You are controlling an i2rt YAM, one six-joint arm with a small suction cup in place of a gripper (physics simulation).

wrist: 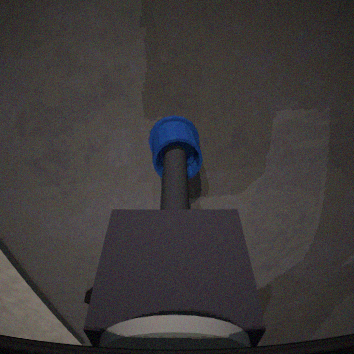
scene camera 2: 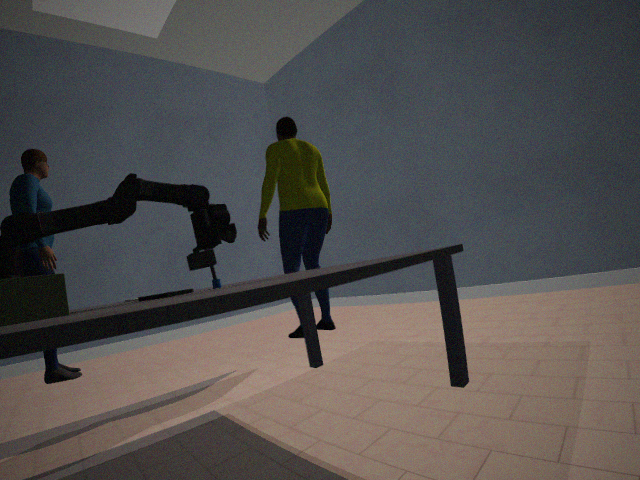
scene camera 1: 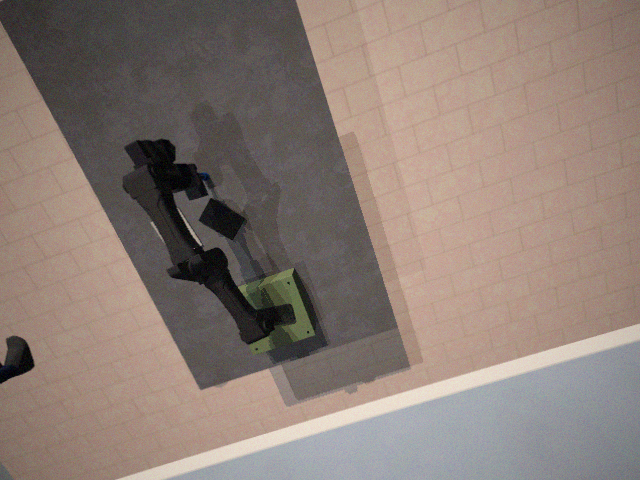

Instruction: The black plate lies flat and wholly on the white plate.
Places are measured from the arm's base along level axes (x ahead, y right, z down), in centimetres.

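Where they show: end effector, tool point: (wrist: 174, 134) (scene camera 1: 206, 176); arm's base, origin of the base link: (scene camera 2: 9, 282) (scene camera 1: 266, 317).
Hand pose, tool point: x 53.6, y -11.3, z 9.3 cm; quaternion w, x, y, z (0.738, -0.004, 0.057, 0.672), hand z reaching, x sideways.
Things, the pixels of their top centre, and the offset from my tool point. Level surfaces: height alone.
- black plate, middle of its top: (scene camera 2: 166, 292) (scene camera 1: 221, 219) dx -16.0, dy +1.7, dz -1.5 cm
- white plate, middle of its top: (scene camera 1: 176, 234) dx -18.1, dy -16.3, dz -1.0 cm
- long dark table, its level: dz +0.0 cm
The black plate (scene camera 1: 222, 219) (scene camera 2: 165, 294) lies flat on the dark table, apart from the white plate. In the wrist view a small dark corner of it shows beside the bracket. The white plate (scene camera 1: 189, 227) (wrist: 30, 300) lies on the table to the left of the black plate in scene camera 1, mostly hidden under the arm. I cannot make it out surely in scene camera 2. My gripper, a blue suction cup (scene camera 1: 205, 176) (scene camera 2: 216, 283) (wrist: 175, 142), is open and holds nothing. It hangs low over bare table, past the black plate's far end, touching neither plate.
The arm's green base block (scene camera 1: 300, 329) (scene camera 2: 33, 297) stands near one end of the long dark table (scene camera 1: 289, 129) (scene camera 2: 361, 268). A person in yellow (scene camera 2: 298, 175) and a person in blue (scene camera 2: 24, 193) stand behind the table. Arm shadows fall across the table top.
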